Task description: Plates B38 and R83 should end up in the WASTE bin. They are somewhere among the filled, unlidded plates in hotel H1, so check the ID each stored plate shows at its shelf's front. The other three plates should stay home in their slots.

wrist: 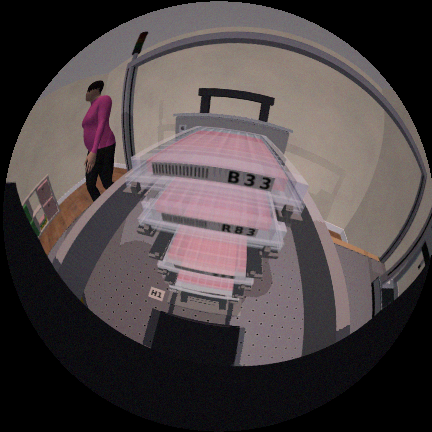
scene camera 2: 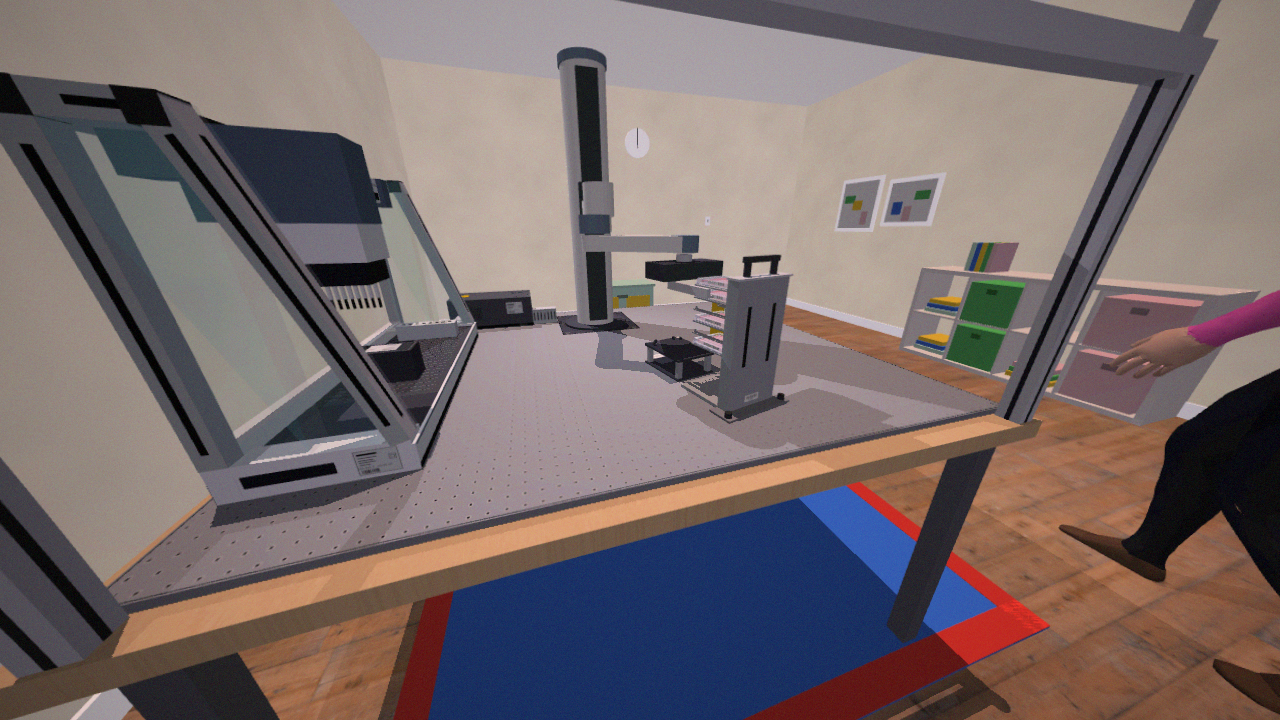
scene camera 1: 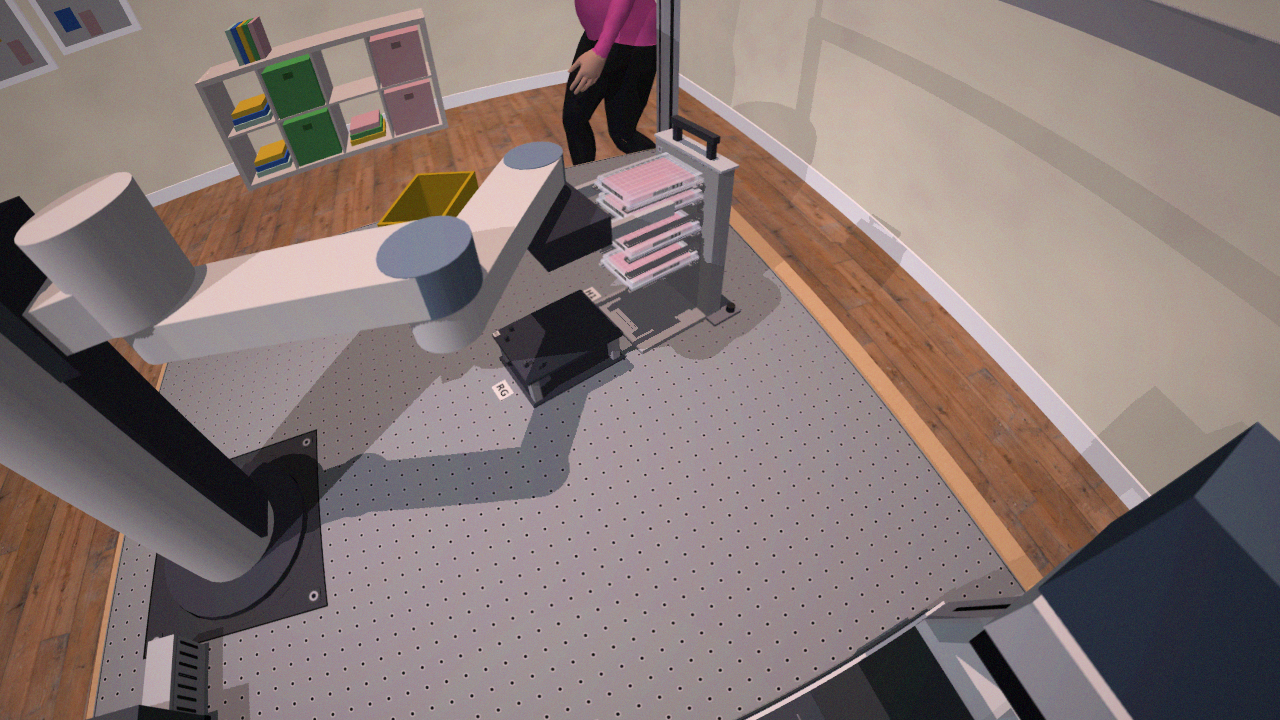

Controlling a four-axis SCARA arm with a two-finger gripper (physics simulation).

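Pixels of known places: gripper, between the fingertips: (scene camera 1: 648, 190); arm's base, origin of its link: (scene camera 2: 595, 324) (scene camera 1: 240, 539).
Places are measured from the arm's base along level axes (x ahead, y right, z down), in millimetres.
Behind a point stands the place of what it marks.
Observation:
Hotel H1 (scene camera 1: 718, 237) {x 830, y -118, z -179 mm} (scene camera 2: 757, 335) {x 835, y -186, z -178 mm} (wrist: 225, 122) {x 803, y -190, z -286 mm} holds several pink, unlidded plates one above another. Plate B33 (scene camera 1: 648, 177) {x 739, y -166, z -276 mm} (wrist: 225, 150) {x 707, y -157, z -278 mm} is on top, its ID readable in the wrist view. Plate R83 (scene camera 1: 619, 205) {x 690, y -151, z -251 mm} (wrist: 215, 228) {x 683, y -150, z -245 mm} lies level just below it, at its shelf. The third plate (wrist: 205, 250) {x 702, y -162, z -190 mm} and the lowest plate (wrist: 206, 281) {x 696, y -157, z -134 mm} show IDs too small to read; B38 cannot be made out. My gripper (scene camera 1: 648, 201) {x 739, y -167, z -253 mm} (wrist: 222, 167) {x 739, y -167, z -253 mm} reaches into the hotel with one finger along each side of R83 and is shut on it. B33 partly covers the fingertips.
A yellow open bin (scene camera 1: 427, 198) {x 429, y -481, z -161 mm} stands behind my forearm. A low black stand (scene camera 1: 562, 337) {x 578, y -115, z -73 mm} (scene camera 2: 677, 347) {x 572, y -126, z -73 mm} (wrist: 196, 341) {x 616, y -137, z -73 mm} marked RG is in front of the hotel. A dark blue machine (scene camera 1: 1172, 537) {x 698, y 474, z -480 mm} (scene camera 2: 290, 174) {x 778, y 528, z -450 mm} stands on the table's other side. A person (scene camera 1: 617, 80) (wrist: 99, 135) stands beyond the table.

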